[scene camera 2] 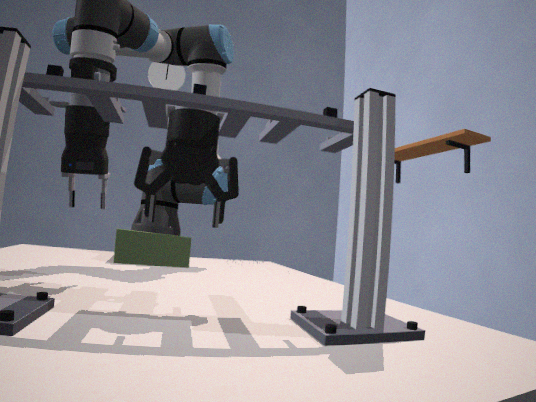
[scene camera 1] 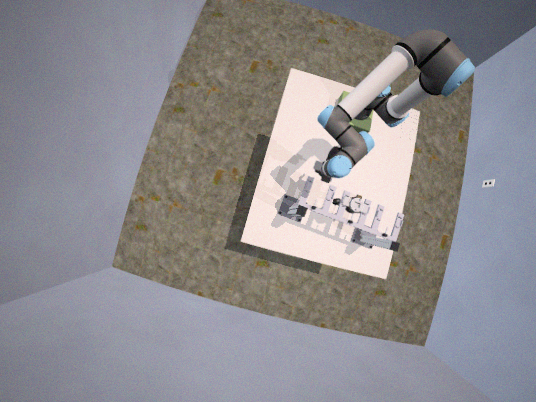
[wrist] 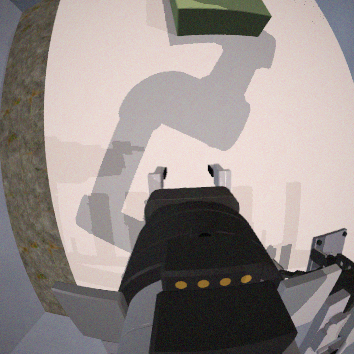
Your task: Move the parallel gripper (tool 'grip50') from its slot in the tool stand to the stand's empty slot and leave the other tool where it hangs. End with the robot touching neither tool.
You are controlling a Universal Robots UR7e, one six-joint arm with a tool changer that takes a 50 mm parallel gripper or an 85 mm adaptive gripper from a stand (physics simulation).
Labels:
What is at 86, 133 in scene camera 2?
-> A parallel gripper.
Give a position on an adaptive gripper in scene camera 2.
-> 190, 156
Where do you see a parallel gripper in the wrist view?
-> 193, 238

